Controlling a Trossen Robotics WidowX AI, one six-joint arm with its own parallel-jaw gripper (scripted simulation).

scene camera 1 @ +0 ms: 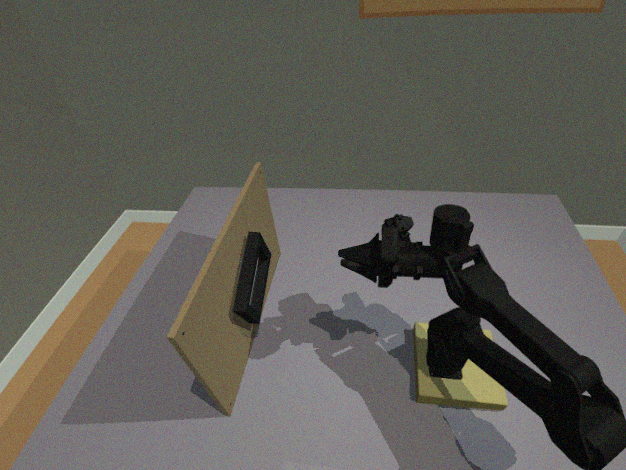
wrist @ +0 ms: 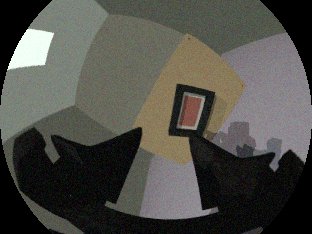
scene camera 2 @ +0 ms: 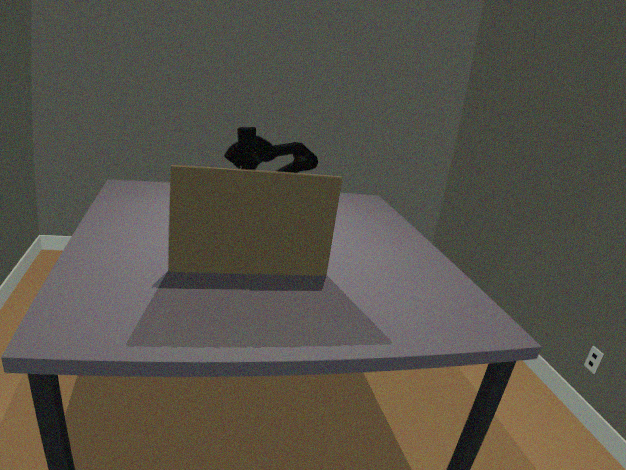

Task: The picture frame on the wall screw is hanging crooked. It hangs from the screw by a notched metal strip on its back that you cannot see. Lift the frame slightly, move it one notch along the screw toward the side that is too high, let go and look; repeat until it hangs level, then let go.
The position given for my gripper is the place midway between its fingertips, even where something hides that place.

I see my gripper (scene camera 1: pixel 339 257), a black picture frame (scene camera 1: pixel 251 283) and a tan wall board (scene camera 2: pixel 226 221).
My gripper is seen too in the wrist view (wrist: pixel 166 133) and in scene camera 2 (scene camera 2: pixel 253 170). The tan wall board also shows in scene camera 1 (scene camera 1: pixel 214 342) and in the wrist view (wrist: pixel 194 63). Scene camera 2 misses the black picture frame, which is hidden by the tan wall board.
